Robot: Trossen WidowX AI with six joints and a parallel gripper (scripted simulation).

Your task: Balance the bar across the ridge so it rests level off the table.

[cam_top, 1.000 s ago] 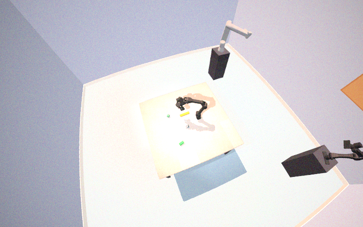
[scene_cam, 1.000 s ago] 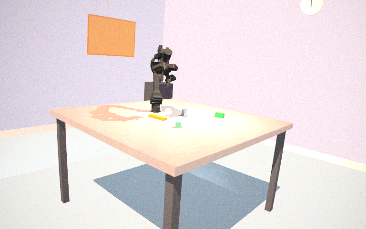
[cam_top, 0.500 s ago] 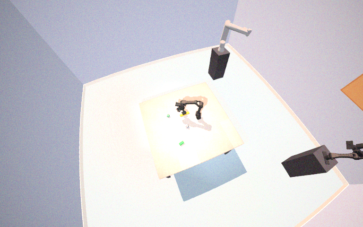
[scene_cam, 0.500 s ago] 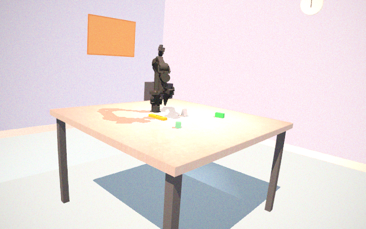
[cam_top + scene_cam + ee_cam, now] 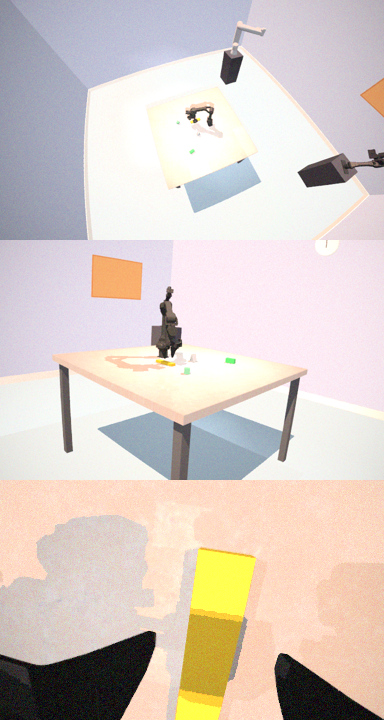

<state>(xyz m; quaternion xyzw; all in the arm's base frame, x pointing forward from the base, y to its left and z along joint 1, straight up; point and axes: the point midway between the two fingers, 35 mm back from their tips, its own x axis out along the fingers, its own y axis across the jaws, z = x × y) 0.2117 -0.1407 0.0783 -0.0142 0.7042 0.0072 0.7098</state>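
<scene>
My gripper tip is now 30 mm past the bar and 40 mm above it.
</scene>
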